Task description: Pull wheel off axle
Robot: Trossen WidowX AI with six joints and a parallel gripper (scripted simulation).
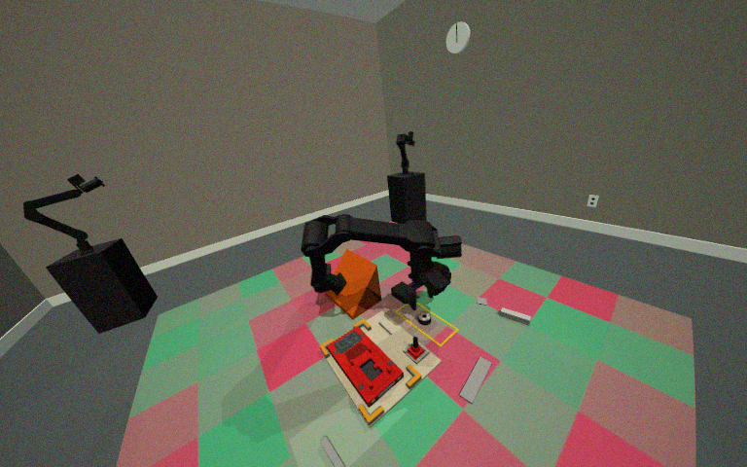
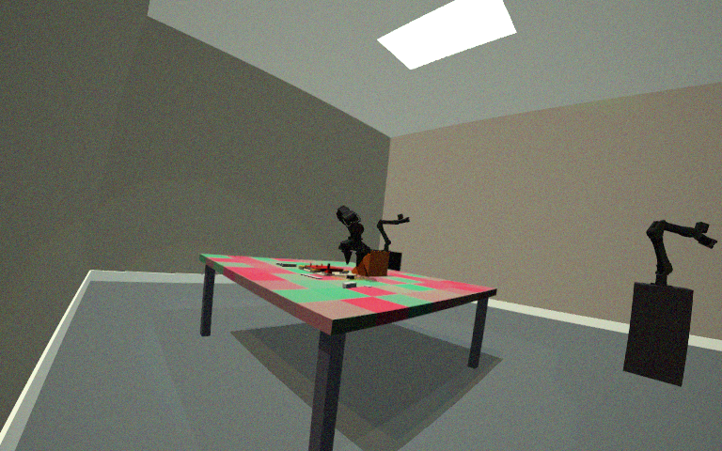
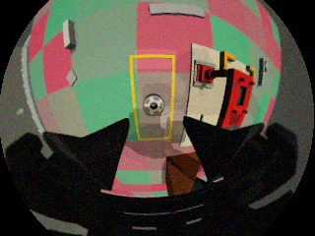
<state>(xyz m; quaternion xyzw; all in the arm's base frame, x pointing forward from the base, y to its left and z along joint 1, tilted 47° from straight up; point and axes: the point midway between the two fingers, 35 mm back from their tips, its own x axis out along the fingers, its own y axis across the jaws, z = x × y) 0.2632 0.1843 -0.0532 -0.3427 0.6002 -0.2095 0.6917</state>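
Right now the black wheel is 6 cm below my gripper tip. Round my gripper tip: upright axle: 8 cm ahead, 9 cm to the right, 3 cm below.
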